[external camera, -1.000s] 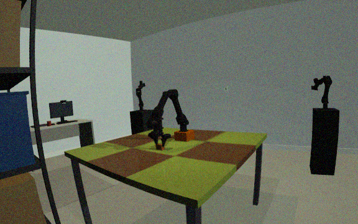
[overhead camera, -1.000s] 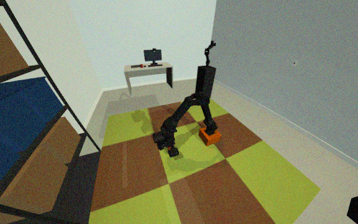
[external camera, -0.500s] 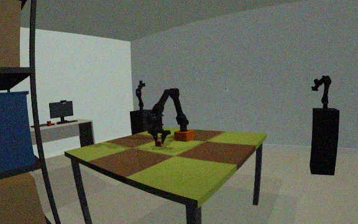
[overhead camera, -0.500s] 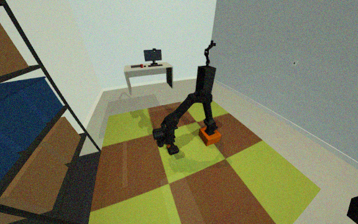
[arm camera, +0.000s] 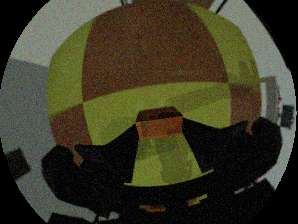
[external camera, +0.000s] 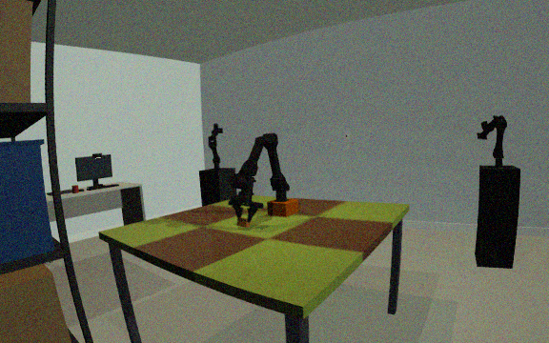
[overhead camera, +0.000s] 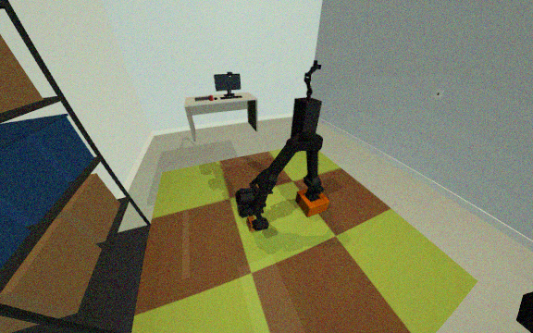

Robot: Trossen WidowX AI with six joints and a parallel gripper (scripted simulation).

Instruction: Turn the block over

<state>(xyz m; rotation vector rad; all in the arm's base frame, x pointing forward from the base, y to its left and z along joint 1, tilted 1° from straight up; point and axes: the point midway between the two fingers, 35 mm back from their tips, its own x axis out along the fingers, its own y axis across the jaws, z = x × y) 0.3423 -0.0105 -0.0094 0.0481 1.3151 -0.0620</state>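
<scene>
The orange block lies 1 cm behind my gripper tip and 1 cm below it.
</scene>
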